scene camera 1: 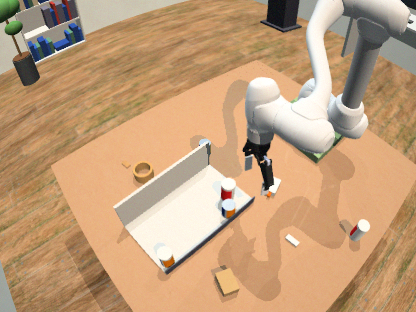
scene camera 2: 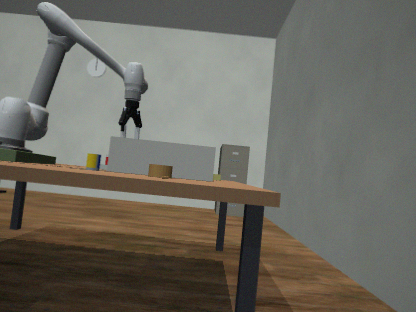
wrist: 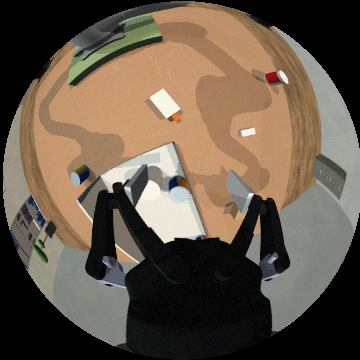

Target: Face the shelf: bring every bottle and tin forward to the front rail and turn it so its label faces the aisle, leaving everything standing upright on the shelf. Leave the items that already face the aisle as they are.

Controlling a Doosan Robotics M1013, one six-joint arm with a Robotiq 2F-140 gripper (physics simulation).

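Frame: origin at the arm's base, x right, y ahead, z up, level; centimetres.
Seen in the pictures: gripper, fingertip midpoint: [scene camera 1: 256, 181] [wrist: 188, 175].
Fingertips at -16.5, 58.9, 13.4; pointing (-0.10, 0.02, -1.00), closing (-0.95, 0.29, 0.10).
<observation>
A point is followed by its place in that frame, as x, y, z.
On the white shelf [scene camera 1: 165, 185] @(10.2, 83.5, 3.3) [scene camera 2: 165, 157] @(11.2, 84.7, 3.7) [wrist: 167, 220] @(-5.1, 84.5, -4.0) stand a white-topped can with red [scene camera 1: 227, 191] @(-8.7, 66.0, 4.6) [wrist: 150, 190] @(-7.3, 63.9, 5.9), behind a blue-and-orange tin [scene camera 1: 228, 209] @(-14.8, 70.5, 3.0) [wrist: 178, 190] @(-13.5, 67.6, 3.0) near the front rail [scene camera 1: 210, 239] @(-17.9, 82.0, -4.6). At the rail's other end stands a white-topped orange bottle [scene camera 1: 166, 257] @(-18.0, 101.8, 5.6); a tin [wrist: 200, 238] @(-16.2, 98.9, -1.4) there is mostly hidden by the gripper in the wrist view. All look upright. The tin's orange part is toward the rail; I cannot tell exactly how the labels face. My gripper [scene camera 1: 258, 176] @(-16.5, 58.9, 13.4) [scene camera 2: 130, 133] @(-16.5, 58.9, 13.4) [wrist: 188, 175] @(-16.5, 58.9, 13.4) is open and empty, above the end of the shelf with the can and tin.
A blue-and-yellow tin [scene camera 1: 204, 143] [scene camera 2: 93, 161] @(23.0, 55.8, -1.6) [wrist: 80, 175] @(17.7, 54.9, 0.5) stands behind the shelf. A red-and-white can [scene camera 1: 360, 230] @(-59.9, 36.5, 4.0) [wrist: 276, 77] @(-57.2, 34.6, 1.9) stands far off. White box [scene camera 1: 274, 184] @(-15.9, 44.0, -2.5) [wrist: 164, 103] @(-15.7, 44.6, -2.6), small white block [scene camera 1: 292, 240] @(-40.5, 57.3, -4.1) [wrist: 247, 132] @(-40.0, 57.3, -4.2), tan block [scene camera 1: 227, 281] @(-37.1, 89.4, -0.3) and brown ring [scene camera 1: 143, 178] @(23.0, 88.1, -1.6) [scene camera 2: 160, 171] @(31.8, 86.7, -3.0) lie around.
</observation>
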